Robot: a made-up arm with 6 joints. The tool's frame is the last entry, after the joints. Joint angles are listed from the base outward.
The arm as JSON. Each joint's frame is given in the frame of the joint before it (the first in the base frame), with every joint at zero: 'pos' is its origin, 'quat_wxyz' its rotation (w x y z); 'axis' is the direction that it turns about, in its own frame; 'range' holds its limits. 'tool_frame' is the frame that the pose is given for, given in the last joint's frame.
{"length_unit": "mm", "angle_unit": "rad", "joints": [
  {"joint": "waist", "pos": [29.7, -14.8, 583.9], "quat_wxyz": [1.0, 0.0, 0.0, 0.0], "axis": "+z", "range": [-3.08, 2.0]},
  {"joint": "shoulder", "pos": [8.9, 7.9, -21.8], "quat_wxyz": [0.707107, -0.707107, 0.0, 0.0], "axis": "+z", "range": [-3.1, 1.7]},
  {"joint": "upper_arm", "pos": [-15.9, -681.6, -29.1], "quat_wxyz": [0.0, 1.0, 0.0, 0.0], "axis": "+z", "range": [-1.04, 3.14]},
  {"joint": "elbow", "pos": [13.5, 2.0, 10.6], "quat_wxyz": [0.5, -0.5, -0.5, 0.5], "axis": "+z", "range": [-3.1, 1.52]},
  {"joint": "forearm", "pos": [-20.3, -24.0, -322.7], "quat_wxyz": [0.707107, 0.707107, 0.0, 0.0], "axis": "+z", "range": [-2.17, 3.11]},
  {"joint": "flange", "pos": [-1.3, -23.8, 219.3], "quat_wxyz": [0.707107, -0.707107, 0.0, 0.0], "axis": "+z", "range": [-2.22, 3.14]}
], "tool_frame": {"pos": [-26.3, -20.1, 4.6], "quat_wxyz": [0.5, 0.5, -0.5, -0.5]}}
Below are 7 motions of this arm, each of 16 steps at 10 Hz.
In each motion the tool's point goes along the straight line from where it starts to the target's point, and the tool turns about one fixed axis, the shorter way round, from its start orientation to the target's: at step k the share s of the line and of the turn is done. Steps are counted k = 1, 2, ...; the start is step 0. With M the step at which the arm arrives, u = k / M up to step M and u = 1 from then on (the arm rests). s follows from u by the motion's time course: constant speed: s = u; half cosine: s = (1 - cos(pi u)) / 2; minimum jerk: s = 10 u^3 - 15 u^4 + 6 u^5.
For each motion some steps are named. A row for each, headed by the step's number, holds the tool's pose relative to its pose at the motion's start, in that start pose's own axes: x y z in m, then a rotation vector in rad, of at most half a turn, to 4 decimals.
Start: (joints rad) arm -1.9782 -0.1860 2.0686 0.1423 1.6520 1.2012
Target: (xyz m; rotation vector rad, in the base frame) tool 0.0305 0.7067 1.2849 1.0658 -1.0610 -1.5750
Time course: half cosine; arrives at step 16
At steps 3, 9, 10, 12, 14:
3: -0.0053 -0.0278 0.0046 -0.0296 0.0432 0.0632
9: -0.0375 -0.1974 0.0329 -0.2101 0.3062 0.4481
10: -0.0434 -0.2284 0.0381 -0.2431 0.3543 0.5184
12: -0.0536 -0.2820 0.0470 -0.3001 0.4374 0.6400
14: -0.0604 -0.3178 0.0530 -0.3382 0.4930 0.7213

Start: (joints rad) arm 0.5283 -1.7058 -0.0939 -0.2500 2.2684 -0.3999
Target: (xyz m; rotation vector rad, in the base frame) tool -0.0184 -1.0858 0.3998 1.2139 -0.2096 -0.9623
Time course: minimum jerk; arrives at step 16
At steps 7, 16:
7: 0.1808 -0.1356 -0.1748 0.1345 0.2067 -0.1608
16: 0.4708 -0.3531 -0.4551 0.3502 0.5384 -0.4188

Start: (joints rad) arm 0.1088 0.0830 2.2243 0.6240 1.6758 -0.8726
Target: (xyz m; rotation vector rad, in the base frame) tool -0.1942 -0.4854 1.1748 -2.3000 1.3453 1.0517
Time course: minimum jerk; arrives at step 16
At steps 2, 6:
2: -0.0002 -0.0005 -0.0060 0.0229 0.0211 -0.0234
6: -0.0033 -0.0089 -0.1023 0.3921 0.3610 -0.4017

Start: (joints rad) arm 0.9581 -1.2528 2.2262 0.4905 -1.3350 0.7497
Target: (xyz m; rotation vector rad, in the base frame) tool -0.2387 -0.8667 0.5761 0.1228 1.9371 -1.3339
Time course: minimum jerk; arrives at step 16
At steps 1, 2, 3, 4, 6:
1: -0.0001 0.0001 0.0001 0.0014 0.0023 0.0000
2: -0.0010 0.0006 0.0006 0.0103 0.0168 0.0001
3: -0.0030 0.0018 0.0019 0.0314 0.0509 0.0003
4: -0.0063 0.0038 0.0041 0.0666 0.1080 0.0007
6: -0.0167 0.0100 0.0110 0.1771 0.2872 0.0018

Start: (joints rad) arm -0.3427 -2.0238 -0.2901 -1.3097 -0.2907 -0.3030
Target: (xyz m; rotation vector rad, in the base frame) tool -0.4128 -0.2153 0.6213 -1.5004 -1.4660 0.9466
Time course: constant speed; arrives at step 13
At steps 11, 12, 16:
11: 0.0326 0.0813 -0.2374 0.0147 -1.4770 -0.4900
12: 0.0356 0.0887 -0.2590 0.0160 -1.6113 -0.5346
16: 0.0386 0.0961 -0.2806 0.0173 -1.7456 -0.5791

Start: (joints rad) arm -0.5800 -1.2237 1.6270 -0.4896 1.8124 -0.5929
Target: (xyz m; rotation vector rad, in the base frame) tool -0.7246 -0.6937 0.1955 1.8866 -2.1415 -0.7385
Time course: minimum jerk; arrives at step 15
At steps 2, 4, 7, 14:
2: -0.0011 -0.0197 -0.0148 0.0169 0.0081 -0.0199
4: -0.0070 -0.1250 -0.0936 0.1069 0.0515 -0.1263
7: -0.0251 -0.4489 -0.3362 0.3839 0.1850 -0.4535
14: -0.0571 -1.0228 -0.7661 0.8748 0.4216 -1.0334

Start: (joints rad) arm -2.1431 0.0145 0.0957 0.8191 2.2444 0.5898
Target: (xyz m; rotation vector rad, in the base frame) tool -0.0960 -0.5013 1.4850 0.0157 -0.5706 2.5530
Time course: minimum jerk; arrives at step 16
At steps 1, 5, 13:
1: -0.0008 -0.0003 0.0002 0.0006 -0.0001 0.0013
5: -0.0681 -0.0206 0.0182 0.0459 -0.0116 0.1073
13: -0.3596 -0.1087 0.0960 0.2427 -0.0610 0.5672

